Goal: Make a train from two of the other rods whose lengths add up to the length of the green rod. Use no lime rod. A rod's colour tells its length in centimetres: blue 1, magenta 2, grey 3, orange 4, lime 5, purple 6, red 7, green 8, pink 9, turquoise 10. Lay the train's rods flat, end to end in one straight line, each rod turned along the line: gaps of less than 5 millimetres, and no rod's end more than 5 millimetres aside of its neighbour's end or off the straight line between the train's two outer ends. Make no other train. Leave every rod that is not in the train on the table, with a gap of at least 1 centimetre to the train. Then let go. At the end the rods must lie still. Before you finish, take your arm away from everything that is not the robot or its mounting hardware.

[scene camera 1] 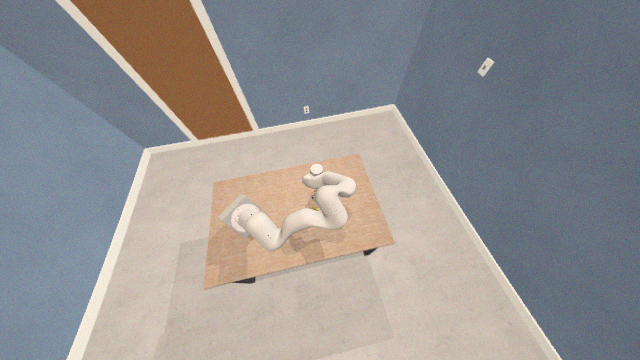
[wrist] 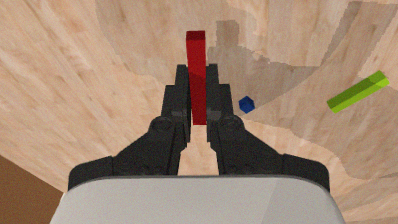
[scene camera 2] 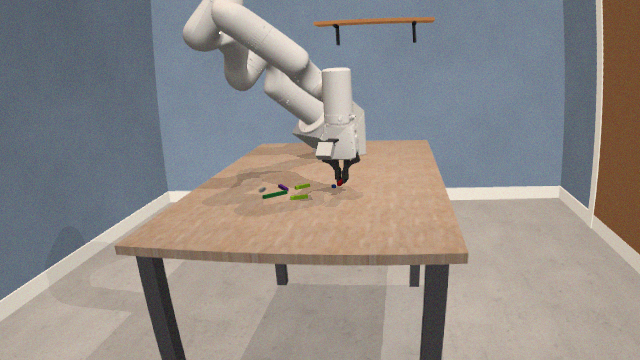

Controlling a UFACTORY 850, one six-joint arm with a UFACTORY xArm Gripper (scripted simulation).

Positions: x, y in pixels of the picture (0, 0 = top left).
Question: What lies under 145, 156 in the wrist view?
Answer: My gripper.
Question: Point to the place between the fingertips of my gripper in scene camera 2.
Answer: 342, 182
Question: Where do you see a lime rod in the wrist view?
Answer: At 371, 84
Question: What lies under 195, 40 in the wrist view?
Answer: A red rod.
